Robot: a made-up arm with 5 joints. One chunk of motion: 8 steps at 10 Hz.
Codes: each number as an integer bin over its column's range. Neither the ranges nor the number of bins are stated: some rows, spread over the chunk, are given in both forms.
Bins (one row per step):
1: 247 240 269 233 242 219
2: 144 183 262 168 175 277
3: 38 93 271 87 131 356
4: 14 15 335 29 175 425
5: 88 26 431 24 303 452
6: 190 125 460 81 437 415
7: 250 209 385 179 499 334
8: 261 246 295 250 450 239
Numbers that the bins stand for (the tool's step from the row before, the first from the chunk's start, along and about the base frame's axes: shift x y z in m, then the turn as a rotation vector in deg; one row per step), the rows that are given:
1: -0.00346 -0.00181 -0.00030 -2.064 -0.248 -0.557
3: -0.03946 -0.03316 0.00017 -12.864 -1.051 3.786
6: -0.01328 -0.02634 0.04492 -13.308 1.164 5.657
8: -0.00105 -0.00053 0.00585 -0.807 1.258 0.077
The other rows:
2: -0.02120 -0.01396 -0.00196 -6.873 -0.733 1.282
4: -0.04359 -0.04980 0.01532 -17.155 -0.733 5.974
5: -0.03085 -0.04745 0.03806 -17.525 0.194 6.830
7: -0.00295 -0.00842 0.02716 -6.059 1.613 3.089

